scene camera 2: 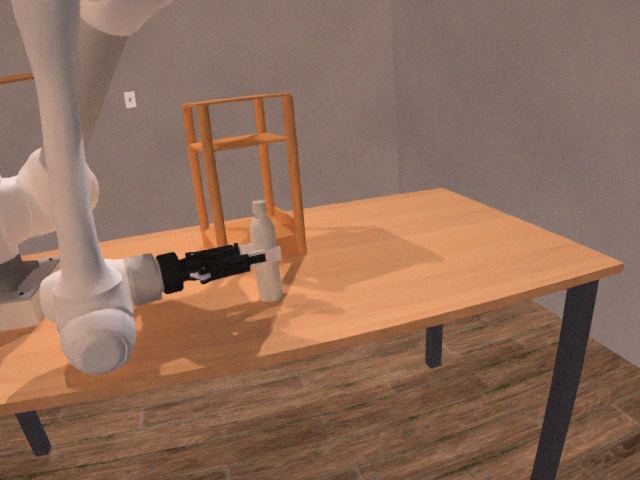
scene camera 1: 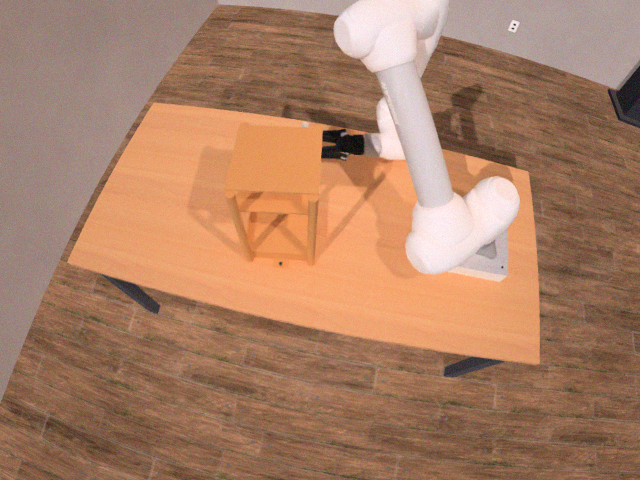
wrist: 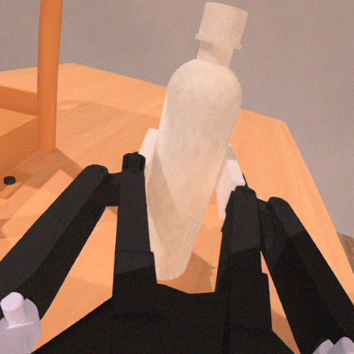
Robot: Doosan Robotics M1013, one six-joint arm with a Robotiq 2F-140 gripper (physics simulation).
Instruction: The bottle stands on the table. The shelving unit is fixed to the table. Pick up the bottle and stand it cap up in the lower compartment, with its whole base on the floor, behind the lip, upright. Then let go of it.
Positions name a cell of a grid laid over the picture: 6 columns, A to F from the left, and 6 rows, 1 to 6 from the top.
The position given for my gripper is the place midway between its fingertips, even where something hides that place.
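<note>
There is a pale bottle (scene camera 2: C3) that I see from scene camera 2, and the wrist view gives me the bottle (wrist: D2) as well. An orange shelving unit (scene camera 1: C3) is here too, and scene camera 2 also has the unit (scene camera 2: C3). As for my gripper (scene camera 2: C4), I find the gripper (wrist: D3) in the wrist view too.
</note>
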